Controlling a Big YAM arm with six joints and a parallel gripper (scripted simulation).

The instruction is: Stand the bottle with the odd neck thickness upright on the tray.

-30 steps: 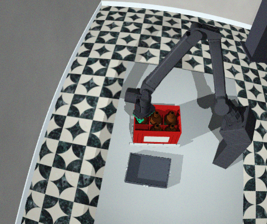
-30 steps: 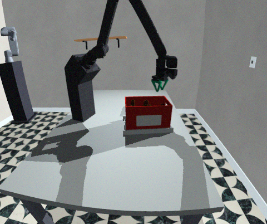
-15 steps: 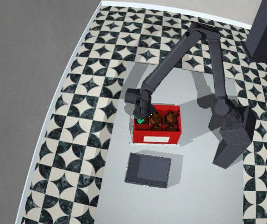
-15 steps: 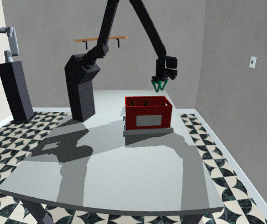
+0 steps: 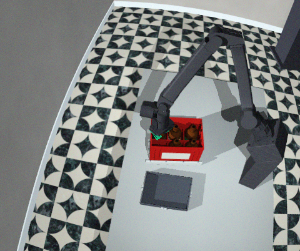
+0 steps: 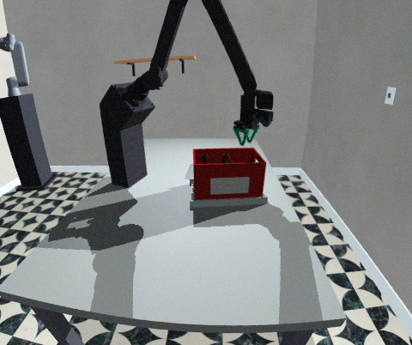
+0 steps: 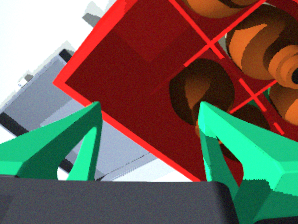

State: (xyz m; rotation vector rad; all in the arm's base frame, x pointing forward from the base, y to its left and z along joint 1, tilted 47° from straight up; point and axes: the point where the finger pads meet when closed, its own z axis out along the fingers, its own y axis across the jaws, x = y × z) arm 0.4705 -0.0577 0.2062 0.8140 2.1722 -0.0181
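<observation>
My gripper is now 9 cm past the crate, 4 cm to the left of it and 13 cm above it. From my hand the other things lie so: dark grey tray: 3 cm behind, 23 cm to the left, 20 cm below; then glass bottle: 9 cm behind, 8 cm to the right, 13 cm below.
</observation>
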